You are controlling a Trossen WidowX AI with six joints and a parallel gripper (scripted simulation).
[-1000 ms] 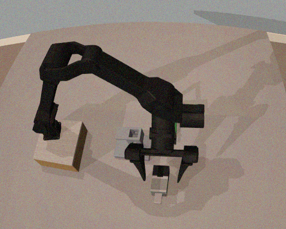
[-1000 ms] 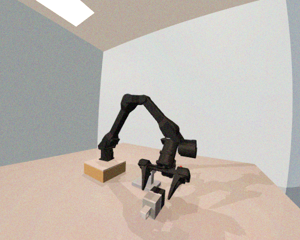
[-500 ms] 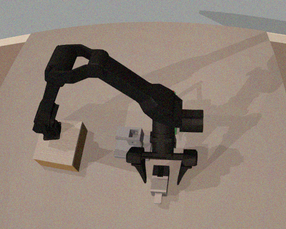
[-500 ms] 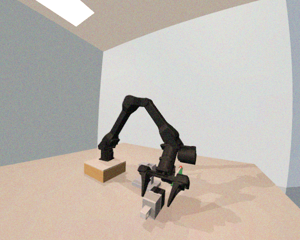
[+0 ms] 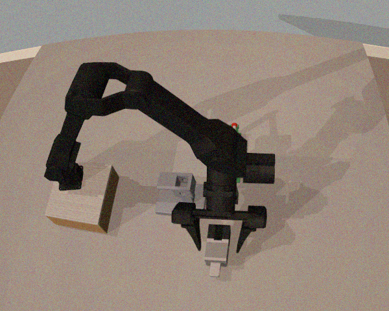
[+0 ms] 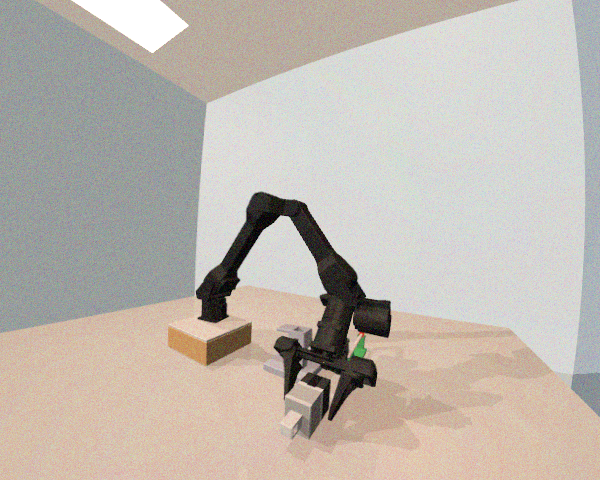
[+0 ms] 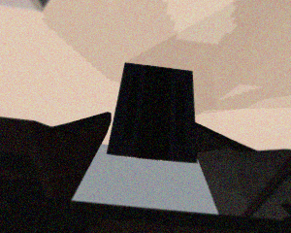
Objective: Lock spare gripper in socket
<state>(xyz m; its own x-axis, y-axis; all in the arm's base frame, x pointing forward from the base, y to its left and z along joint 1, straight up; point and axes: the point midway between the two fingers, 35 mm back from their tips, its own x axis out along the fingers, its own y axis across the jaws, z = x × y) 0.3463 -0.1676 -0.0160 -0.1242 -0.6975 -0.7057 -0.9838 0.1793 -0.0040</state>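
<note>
Right now my gripper tip is 7 cm past the grey mount, 14 cm to the right of it and 3 cm below it. The rest, counted from my gripper tip: green pin holder 6 cm ahead, 24 cm to the left; spare gripper 1 cm above.
</note>
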